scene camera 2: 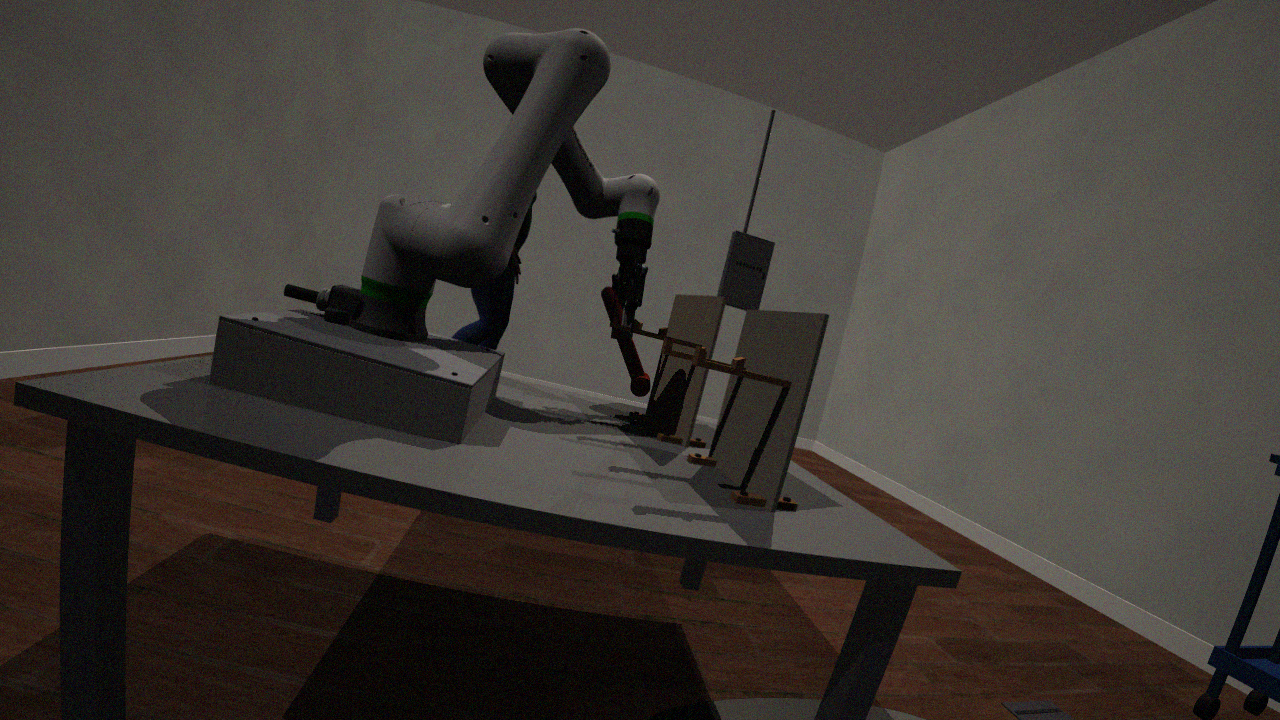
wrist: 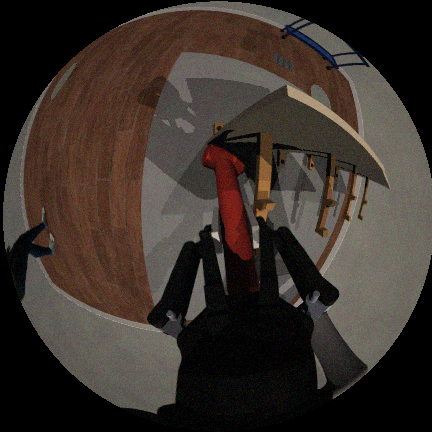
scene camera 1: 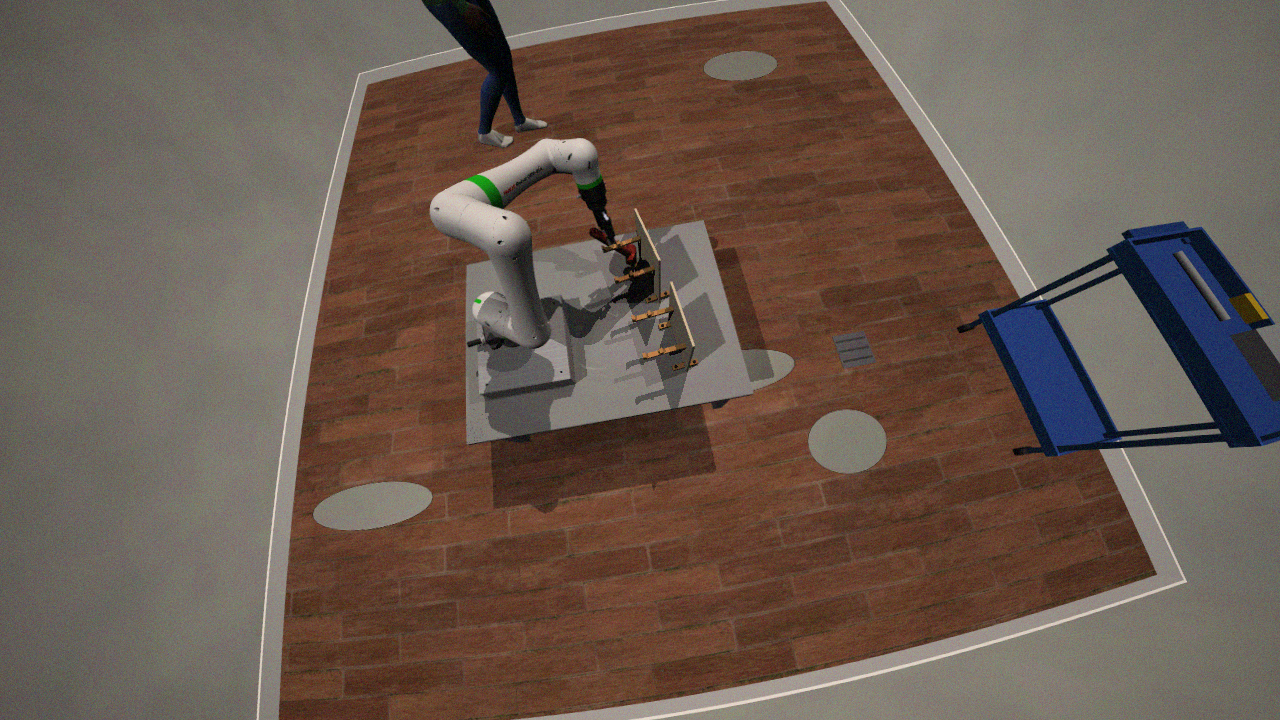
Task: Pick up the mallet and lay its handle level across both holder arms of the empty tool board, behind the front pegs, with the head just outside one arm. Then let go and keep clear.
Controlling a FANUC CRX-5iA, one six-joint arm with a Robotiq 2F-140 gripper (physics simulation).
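Frame: origin at the arm's base, x ahead, y left, z up, level; millimetres.
Where they show: gripper, between the fingertips: (scene camera 2: 621, 338) (wrist: 232, 212); arm's base, origin of its link: (scene camera 2: 386, 330).
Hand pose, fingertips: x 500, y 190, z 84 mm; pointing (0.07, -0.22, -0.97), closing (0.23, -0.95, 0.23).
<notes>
Things, the pixels of their centre, and the offset from my fingertips. Level surfaces: height alone.
- red mallet, middle of its body: (wrist: 230, 204) (scene camera 2: 625, 340) (scene camera 1: 614, 244) 12 mm ahead, 2 mm left, 4 mm down
- far tool board, middle of its body: (wrist: 286, 170) (scene camera 2: 660, 359) (scene camera 1: 635, 263) 71 mm ahead, 108 mm right, 23 mm down
- second upright board, middle of its body: (scene camera 2: 731, 392) (wrist: 351, 183) (scene camera 1: 665, 334) 82 mm ahead, 440 mm right, 33 mm down
- grey table, height of its surface: 186 mm down
My gripper (scene camera 1: 611, 240) (scene camera 2: 624, 329) (wrist: 232, 212) is shut on the handle of the red mallet (scene camera 1: 630, 254) (scene camera 2: 631, 358) (wrist: 231, 200). The mallet is steeply tilted, head down, in scene camera 2. Its head is in front of the far tool board (scene camera 1: 647, 243) (scene camera 2: 703, 315) (wrist: 310, 120), below arm height. In the wrist view the head is left of that board's far holder arm (wrist: 264, 162); the near holder arm (wrist: 327, 192) is further right. No tool shows on these arms. The fingers partly hide the handle, and contact with the arm is unclear.
A second upright board (scene camera 1: 682, 324) (scene camera 2: 787, 358) with two arms stands beside the first on the grey table (scene camera 1: 590, 413) (scene camera 2: 537, 492). A person (scene camera 1: 490, 53) (scene camera 2: 490, 308) (wrist: 21, 255) stands beyond the table. A blue cart (scene camera 1: 1056, 385) is at the right in scene camera 1.
</notes>
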